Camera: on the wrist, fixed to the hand. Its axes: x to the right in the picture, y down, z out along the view.
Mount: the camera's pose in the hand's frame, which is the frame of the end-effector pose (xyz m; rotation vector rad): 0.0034 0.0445 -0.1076 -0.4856 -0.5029 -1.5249
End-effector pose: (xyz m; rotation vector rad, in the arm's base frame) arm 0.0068 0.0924 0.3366 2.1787 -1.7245 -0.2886
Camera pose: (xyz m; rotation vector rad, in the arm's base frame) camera 0.0071 0.0955 0.4530 2.5908 0.2886 -1.4602
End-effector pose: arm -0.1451 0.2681 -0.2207 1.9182 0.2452 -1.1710
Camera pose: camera -0.0504 0.3201 -0.1772 0.7172 1.6910 -2.1525
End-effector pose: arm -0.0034 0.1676 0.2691 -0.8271 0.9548 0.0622
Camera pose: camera -0.0938 0.1278 0.2074 -1.7034 -0.3495 -0.8050
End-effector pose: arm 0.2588 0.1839 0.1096 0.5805 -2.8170 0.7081
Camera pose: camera 0.2456 0.2711 0.1857 2.4480 -1.7413 -0.4531
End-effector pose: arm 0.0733 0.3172 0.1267 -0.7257 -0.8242 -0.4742
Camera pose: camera 0.1561 0.2671 0.0619 -0.5298 -1.7134 -1.9564
